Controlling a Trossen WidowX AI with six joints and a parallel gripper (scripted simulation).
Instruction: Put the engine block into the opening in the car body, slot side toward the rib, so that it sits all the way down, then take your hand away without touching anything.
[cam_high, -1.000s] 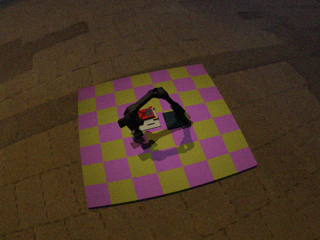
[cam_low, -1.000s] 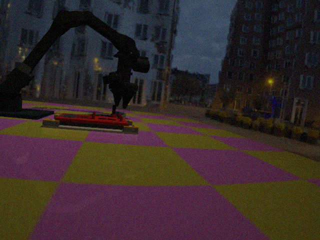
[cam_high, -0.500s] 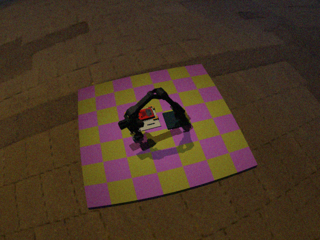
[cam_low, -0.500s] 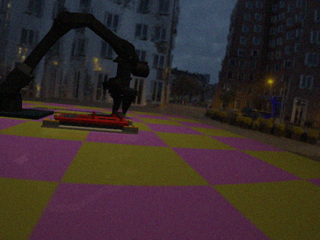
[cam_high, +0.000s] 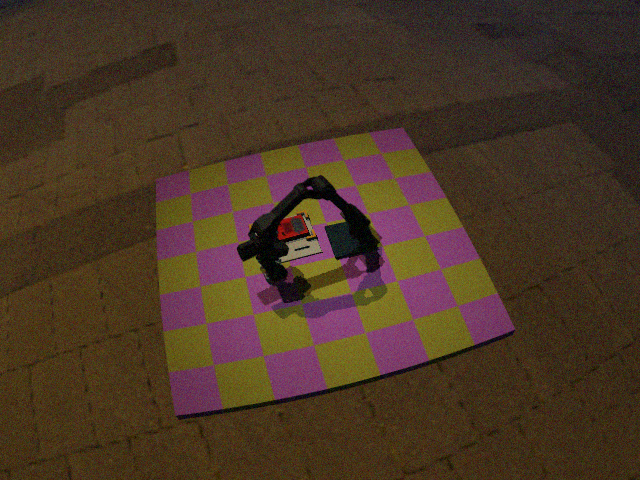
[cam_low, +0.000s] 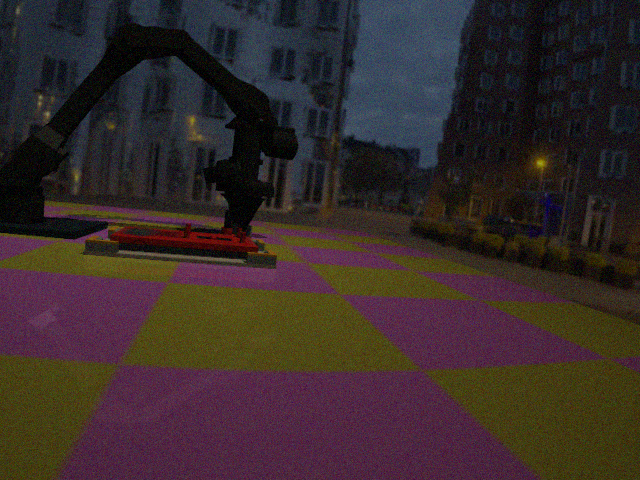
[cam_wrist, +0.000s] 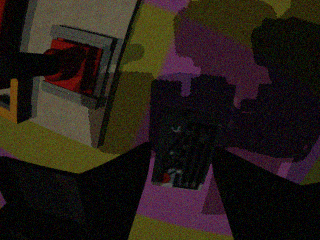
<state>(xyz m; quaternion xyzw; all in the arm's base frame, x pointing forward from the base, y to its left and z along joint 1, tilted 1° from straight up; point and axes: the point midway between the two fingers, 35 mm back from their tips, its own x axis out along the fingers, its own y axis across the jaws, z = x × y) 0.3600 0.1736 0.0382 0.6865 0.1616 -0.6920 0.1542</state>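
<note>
The fixture plate is 20 cm to the right of my gripper tip, 5 cm behind it and 1 cm below it. Also, from my gripper tip: engine block: 1 cm below.
</note>
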